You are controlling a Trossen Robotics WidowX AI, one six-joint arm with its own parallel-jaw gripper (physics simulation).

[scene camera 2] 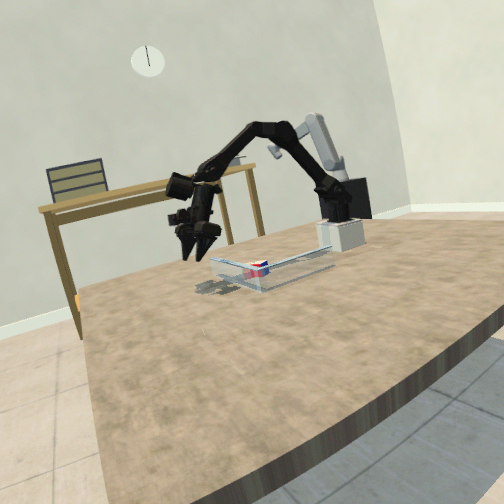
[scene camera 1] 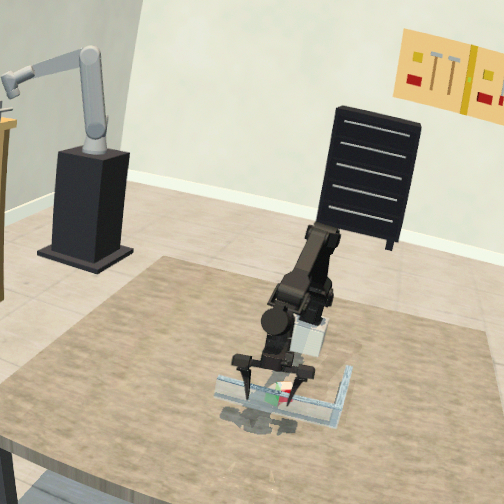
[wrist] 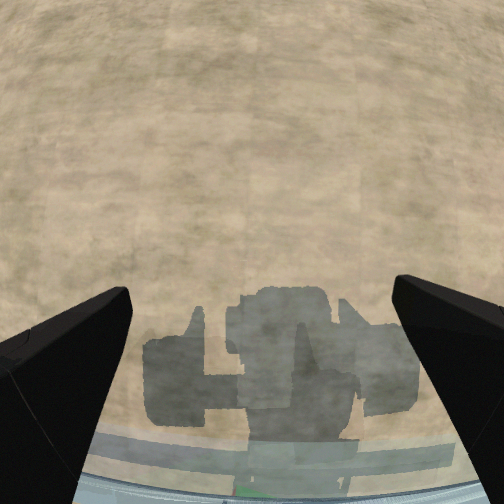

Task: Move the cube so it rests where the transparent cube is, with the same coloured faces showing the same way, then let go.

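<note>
The cube (scene camera 2: 259,267) is small, with red, white and blue faces in the second scene view. It sits on the table inside the corner of a transparent L-shaped guide (scene camera 2: 275,268). In the first scene view the cube (scene camera 1: 284,391) shows red, white and green behind my fingers. My gripper (scene camera 1: 272,380) hangs above the table, open and empty, fingers pointing down; it also shows in the second scene view (scene camera 2: 198,243), to the left of the cube. The wrist view shows only my two finger tips (wrist: 250,400), my shadow and the guide's edge (wrist: 270,470). I cannot make out a separate transparent cube.
My white arm base (scene camera 2: 341,234) stands on the table at the far end of the guide. A wooden table (scene camera 2: 150,200) stands behind. A second arm on a black pedestal (scene camera 1: 90,200) and a black slatted panel (scene camera 1: 372,175) stand off the table.
</note>
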